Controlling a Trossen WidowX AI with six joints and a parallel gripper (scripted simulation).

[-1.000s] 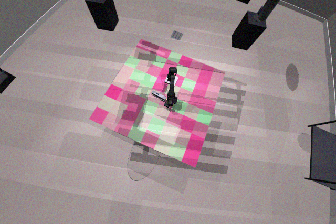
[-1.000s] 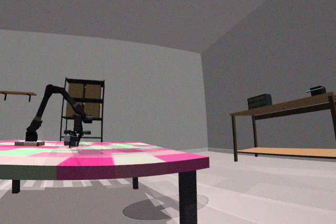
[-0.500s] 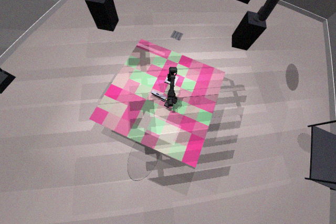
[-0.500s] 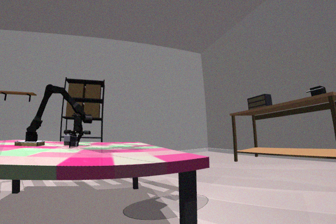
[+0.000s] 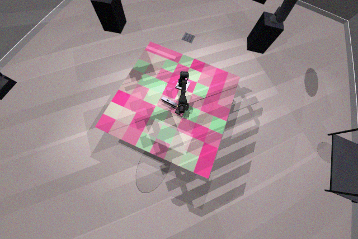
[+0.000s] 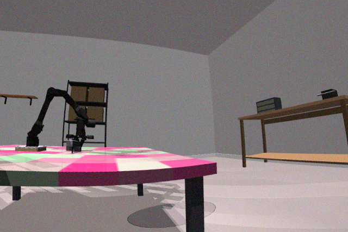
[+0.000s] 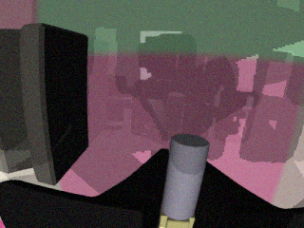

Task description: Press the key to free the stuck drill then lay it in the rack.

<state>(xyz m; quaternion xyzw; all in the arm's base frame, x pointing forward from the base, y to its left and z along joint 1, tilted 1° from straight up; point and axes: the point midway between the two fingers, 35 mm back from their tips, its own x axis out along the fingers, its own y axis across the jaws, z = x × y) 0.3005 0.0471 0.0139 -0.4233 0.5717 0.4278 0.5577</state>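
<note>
The drill lies 1 cm behind my gripper tip, 4 cm to the right of it and 4 cm above it. From my gripper tip the other things lie so: grey fixture: 4 cm behind, 13 cm to the right, 3 cm above; then rack: 6 cm behind, 5 cm to the left, 1 cm above.
</note>
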